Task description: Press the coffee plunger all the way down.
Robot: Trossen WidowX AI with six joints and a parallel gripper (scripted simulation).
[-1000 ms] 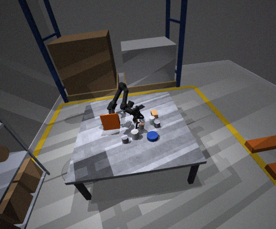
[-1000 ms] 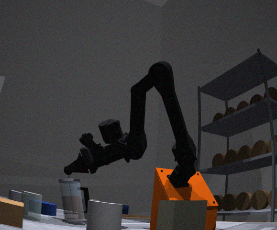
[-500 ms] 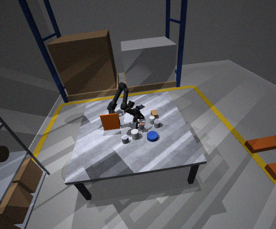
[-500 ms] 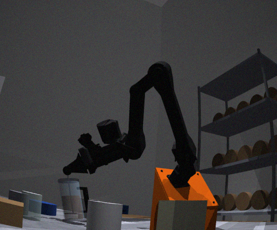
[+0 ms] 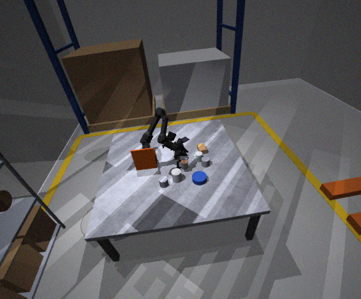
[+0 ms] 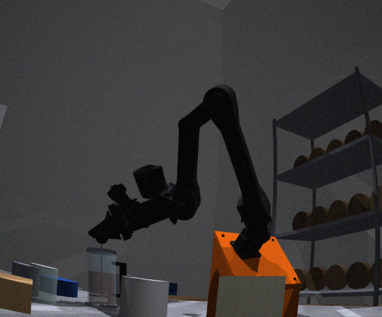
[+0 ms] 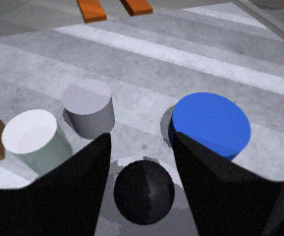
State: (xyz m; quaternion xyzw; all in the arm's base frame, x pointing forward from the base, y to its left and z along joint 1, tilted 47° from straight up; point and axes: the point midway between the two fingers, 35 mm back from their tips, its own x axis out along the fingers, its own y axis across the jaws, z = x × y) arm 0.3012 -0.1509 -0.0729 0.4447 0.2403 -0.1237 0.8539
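My gripper tip is 5 cm past the coffee press, 2 cm to the right of it and 9 cm above it. The rest, counted from my gripper tip: tan block: 19 cm ahead, 21 cm to the left, 16 cm below; then blue disc: 5 cm ahead, 15 cm to the right, 16 cm below; then cream box: 11 cm behind, 45 cm to the left, 13 cm below.
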